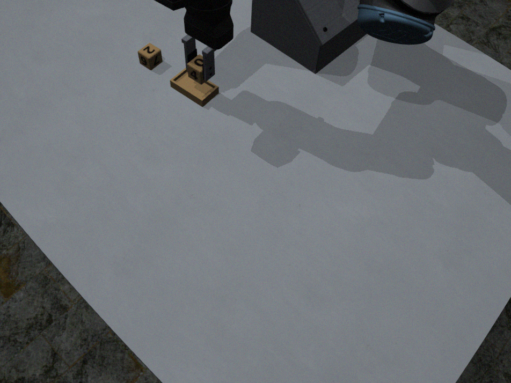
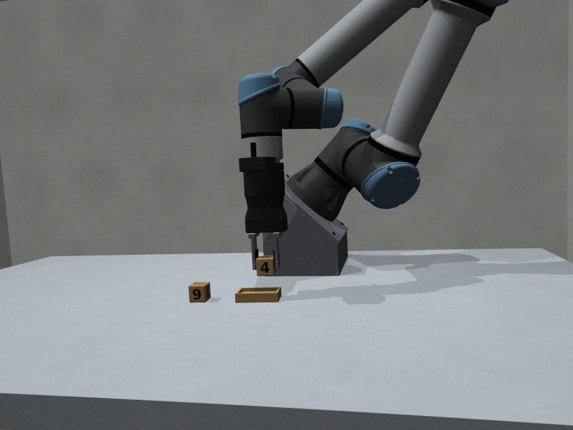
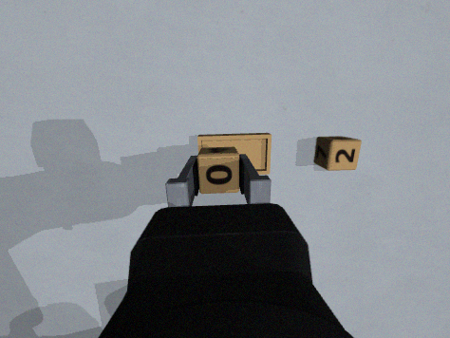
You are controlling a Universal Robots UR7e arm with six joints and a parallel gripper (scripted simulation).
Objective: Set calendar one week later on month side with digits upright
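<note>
Right now my hand is 20 mm to the left of the wooden tray and 70 mm above it.
</note>
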